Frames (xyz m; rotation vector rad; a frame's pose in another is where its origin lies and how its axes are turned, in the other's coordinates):
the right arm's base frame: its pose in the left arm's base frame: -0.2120 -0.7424 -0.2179 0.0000 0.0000 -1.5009
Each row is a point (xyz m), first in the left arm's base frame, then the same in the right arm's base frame.
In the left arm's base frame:
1: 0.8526 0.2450 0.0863
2: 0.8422 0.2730 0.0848
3: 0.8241 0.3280 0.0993
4: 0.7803 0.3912 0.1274
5: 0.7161 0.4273 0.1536
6: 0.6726 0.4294 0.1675
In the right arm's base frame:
1: -0.9106 1.1310 0.3042
2: -0.9393 1.1225 0.3027
3: -0.9954 1.1083 0.3172
4: -1.0615 1.0690 0.3453
5: -1.1020 1.0075 0.3715
6: -1.1072 0.9643 0.3854

